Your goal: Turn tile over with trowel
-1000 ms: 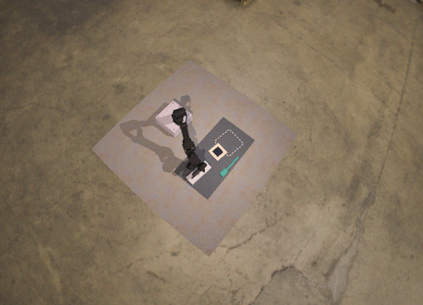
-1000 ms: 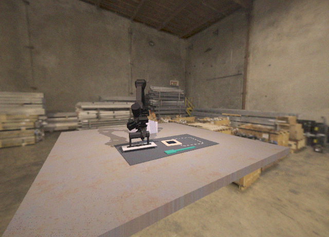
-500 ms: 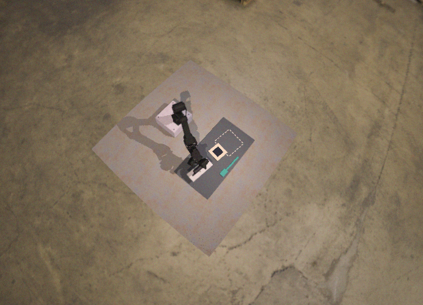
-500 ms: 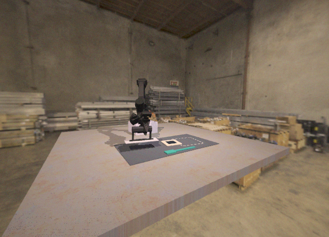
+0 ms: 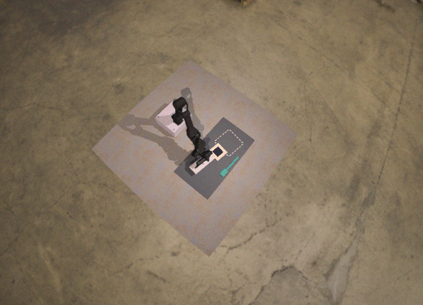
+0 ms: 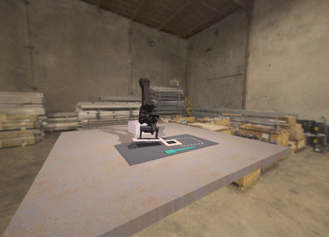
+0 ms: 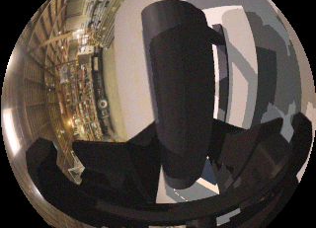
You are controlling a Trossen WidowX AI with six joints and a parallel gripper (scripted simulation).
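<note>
My gripper tip is 110 mm to the right of the dark mat, 110 mm above it and 10 mm short of it. From my gripper tip the other things lie so: tile 140 mm to the left, 80 mm below; then teal trowel 150 mm ahead, 90 mm to the left, 80 mm below.
</note>
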